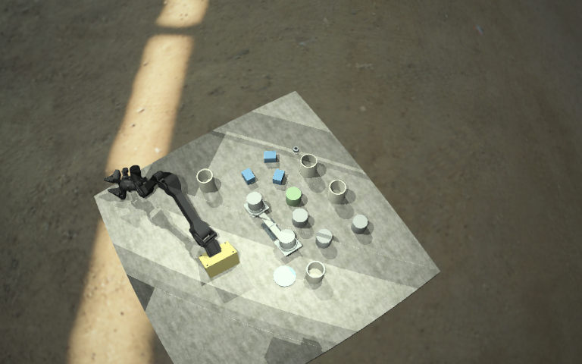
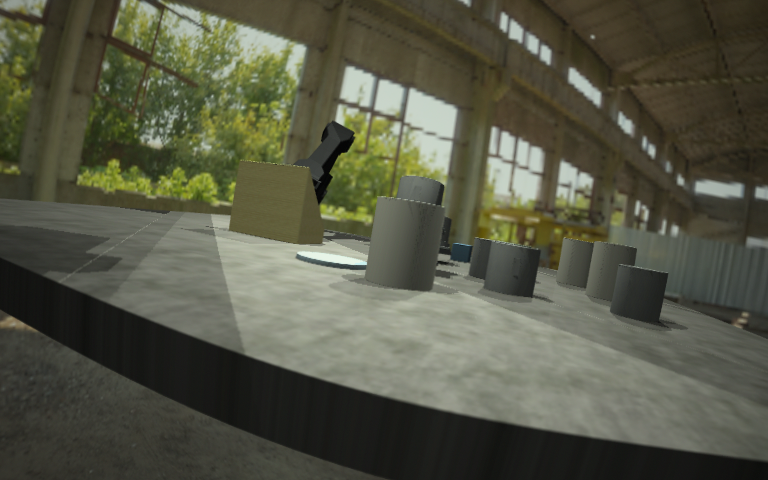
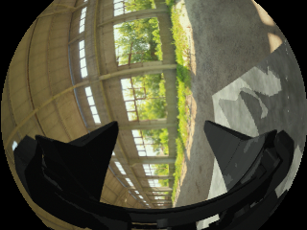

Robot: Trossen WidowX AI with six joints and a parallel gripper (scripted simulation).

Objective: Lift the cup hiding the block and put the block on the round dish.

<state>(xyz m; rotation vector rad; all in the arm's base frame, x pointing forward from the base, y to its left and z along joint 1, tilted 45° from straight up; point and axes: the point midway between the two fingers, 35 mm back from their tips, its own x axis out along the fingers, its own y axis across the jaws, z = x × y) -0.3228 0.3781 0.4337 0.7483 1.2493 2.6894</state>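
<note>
Now: gripper tip 640 mm short of the teal block, 460 mm to the left of it and 70 mm above it. Round my gripper tip: round light-blue dish 580 mm ahead, 830 mm to the right, 110 mm below; small balance 650 mm ahead, 600 mm to the right, 90 mm below; green cylinder 800 mm ahead, 520 mm to the right, 70 mm below.
</note>
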